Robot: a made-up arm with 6 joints. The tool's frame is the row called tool.
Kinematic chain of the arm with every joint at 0, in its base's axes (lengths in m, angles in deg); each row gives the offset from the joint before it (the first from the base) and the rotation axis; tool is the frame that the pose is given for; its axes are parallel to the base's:
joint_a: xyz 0 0 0.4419 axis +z
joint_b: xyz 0 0 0 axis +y
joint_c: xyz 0 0 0.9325 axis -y
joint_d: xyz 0 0 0 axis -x
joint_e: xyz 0.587 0 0 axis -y
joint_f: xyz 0 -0.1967 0 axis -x
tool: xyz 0 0 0
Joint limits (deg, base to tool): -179.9..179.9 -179.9..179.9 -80..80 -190..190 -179.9..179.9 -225..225
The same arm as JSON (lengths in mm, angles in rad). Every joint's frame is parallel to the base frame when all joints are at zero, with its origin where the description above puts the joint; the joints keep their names.
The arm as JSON. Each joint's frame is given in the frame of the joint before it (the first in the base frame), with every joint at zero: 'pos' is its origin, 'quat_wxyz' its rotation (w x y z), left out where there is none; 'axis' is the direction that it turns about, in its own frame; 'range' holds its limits. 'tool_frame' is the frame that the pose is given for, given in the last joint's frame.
{"length_unit": "mm", "angle_unit": "rad", "joints": [
  {"joint": "joint_a", "pos": [0.0, 0.0, 441.9], "axis": "+z", "range": [-3.1398, 3.1398]},
  {"joint": "joint_b", "pos": [0.0, 0.0, 0.0], "axis": "+y", "range": [-3.1398, 3.1398]},
  {"joint": "joint_c", "pos": [0.0, 0.0, 932.5], "axis": "-y", "range": [-1.3963, 1.3963]},
  {"joint": "joint_d", "pos": [0.0, 0.0, 0.0], "axis": "-x", "range": [-3.3161, 3.3161]},
  {"joint": "joint_e", "pos": [587.0, 0.0, 0.0], "axis": "-y", "range": [-3.1398, 3.1398]},
  {"joint": "joint_f", "pos": [0.0, -196.7, 0.0], "axis": "-x", "range": [-3.927, 3.927]}
], "tool_frame": {"pos": [0.0, 0.0, 0.0]}}

